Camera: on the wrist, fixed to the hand. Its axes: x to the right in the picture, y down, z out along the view.
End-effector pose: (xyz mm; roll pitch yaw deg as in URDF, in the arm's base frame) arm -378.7 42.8 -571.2 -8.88 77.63 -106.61
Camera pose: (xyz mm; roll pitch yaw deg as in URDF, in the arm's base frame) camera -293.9 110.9 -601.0 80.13 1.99 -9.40
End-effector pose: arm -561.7 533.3 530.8 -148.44 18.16 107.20
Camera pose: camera -464.4 583.5 557.4 161.27 31.28 6.21
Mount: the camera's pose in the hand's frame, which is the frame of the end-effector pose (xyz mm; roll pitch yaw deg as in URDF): 9.9 75.5 -83.1 2.41 -1.41 89.60
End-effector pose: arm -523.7 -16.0 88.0 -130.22 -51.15 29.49
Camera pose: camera -460.4 -109.1 93.2 -114.29 28.90 -16.23
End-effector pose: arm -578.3 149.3 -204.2 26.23 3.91 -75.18
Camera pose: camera -475.5 169.2 -246.0 7.02 -27.54 12.33
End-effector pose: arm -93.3 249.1 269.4 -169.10 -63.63 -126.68
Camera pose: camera -132.0 347.6 308.2 -113.43 5.07 154.56
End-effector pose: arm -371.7 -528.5 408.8 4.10 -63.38 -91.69
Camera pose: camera -292.7 -604.6 382.9 -61.08 -2.82 3.06
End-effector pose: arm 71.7 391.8 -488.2 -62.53 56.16 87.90
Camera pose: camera 107.6 308.5 -555.1 74.39 29.56 -125.83
